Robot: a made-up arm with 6 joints.
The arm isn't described. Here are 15 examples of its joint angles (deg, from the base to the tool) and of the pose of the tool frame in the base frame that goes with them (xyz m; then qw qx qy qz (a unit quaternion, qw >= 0)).
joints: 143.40 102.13 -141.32 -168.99 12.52 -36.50
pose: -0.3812 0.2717 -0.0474 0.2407 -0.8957 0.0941 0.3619
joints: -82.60 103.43 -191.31 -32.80 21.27 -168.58
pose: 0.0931 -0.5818 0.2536 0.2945 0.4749 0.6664 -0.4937
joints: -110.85 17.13 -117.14 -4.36 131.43 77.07
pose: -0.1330 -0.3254 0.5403 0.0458 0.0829 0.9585 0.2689
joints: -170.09 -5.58 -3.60 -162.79 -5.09 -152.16
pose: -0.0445 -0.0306 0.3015 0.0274 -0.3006 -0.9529 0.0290
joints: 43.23 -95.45 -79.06 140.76 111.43 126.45
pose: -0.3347 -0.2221 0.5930 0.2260 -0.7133 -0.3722 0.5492
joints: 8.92 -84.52 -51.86 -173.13 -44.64 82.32
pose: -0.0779 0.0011 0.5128 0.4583 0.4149 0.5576 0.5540
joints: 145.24 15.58 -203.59 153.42 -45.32 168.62
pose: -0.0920 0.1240 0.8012 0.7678 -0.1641 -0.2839 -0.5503
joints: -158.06 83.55 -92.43 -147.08 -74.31 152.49
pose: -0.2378 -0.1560 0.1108 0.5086 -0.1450 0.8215 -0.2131
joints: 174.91 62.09 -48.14 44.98 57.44 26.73
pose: -0.2235 -0.0062 0.0787 0.5561 0.5474 0.6242 -0.0380
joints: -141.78 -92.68 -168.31 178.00 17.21 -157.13
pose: 0.4735 0.3746 0.3898 0.5713 -0.1101 0.7477 0.3199
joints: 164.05 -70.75 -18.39 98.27 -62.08 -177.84
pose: 0.0835 0.0888 0.4831 0.0996 0.0449 -0.7517 -0.6504
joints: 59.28 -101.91 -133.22 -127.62 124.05 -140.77
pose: -0.2001 -0.5087 0.3340 0.2424 0.8401 0.4021 0.2715
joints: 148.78 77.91 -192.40 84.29 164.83 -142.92
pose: -0.3956 0.1361 0.4133 0.4177 0.8425 0.0466 0.3371
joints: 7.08 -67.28 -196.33 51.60 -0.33 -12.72
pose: -0.5418 -0.1219 0.4108 0.2919 0.6428 -0.1814 -0.6846
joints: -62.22 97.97 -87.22 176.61 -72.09 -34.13
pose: 0.0820 -0.1688 0.0526 0.4522 -0.1572 -0.7333 -0.4827
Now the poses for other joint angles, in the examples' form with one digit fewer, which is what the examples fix.
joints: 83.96 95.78 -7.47 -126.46 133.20 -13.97
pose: 0.097 0.067 0.106 0.521 -0.727 0.421 -0.150
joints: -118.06 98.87 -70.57 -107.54 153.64 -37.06
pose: -0.209 -0.188 0.027 0.423 -0.233 -0.288 0.827
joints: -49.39 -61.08 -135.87 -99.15 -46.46 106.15
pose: -0.125 0.313 0.700 0.385 0.117 0.374 0.835
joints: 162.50 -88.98 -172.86 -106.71 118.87 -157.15
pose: 0.533 -0.058 0.321 0.170 -0.094 -0.806 -0.559
